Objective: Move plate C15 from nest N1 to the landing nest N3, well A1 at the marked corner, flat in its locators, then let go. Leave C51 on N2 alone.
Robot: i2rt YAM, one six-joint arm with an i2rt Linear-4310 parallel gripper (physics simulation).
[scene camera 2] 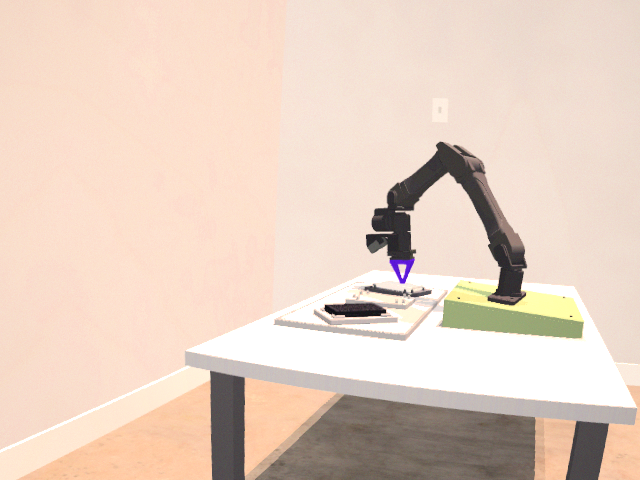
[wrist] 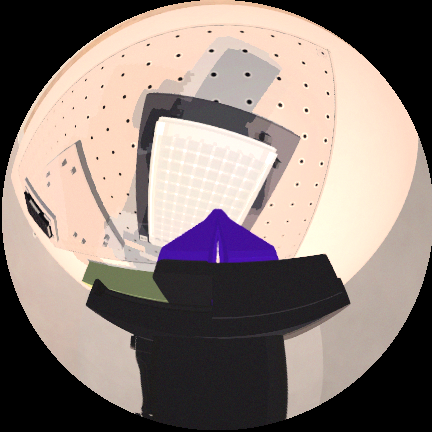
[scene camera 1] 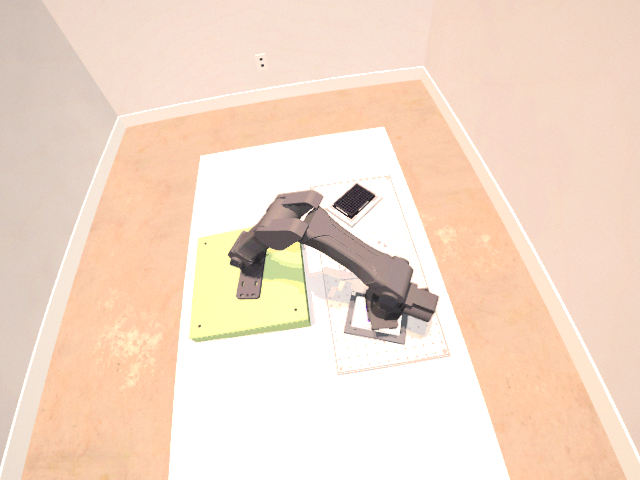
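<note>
A white gridded plate lies in a dark grey nest and looks flat. My gripper points down over this plate with its purple fingertips together and nothing between them. The tips are close above the plate; I cannot tell if they touch it. In scene camera 1 the arm hides the fingers and part of the plate. A black plate sits in a white nest at the board's other end. No plate or nest label, nor well A1, is readable.
A pale nest with small raised locators and no plate stands between the other two nests. All stand on a perforated board. The arm's base stands on a green block beside the board.
</note>
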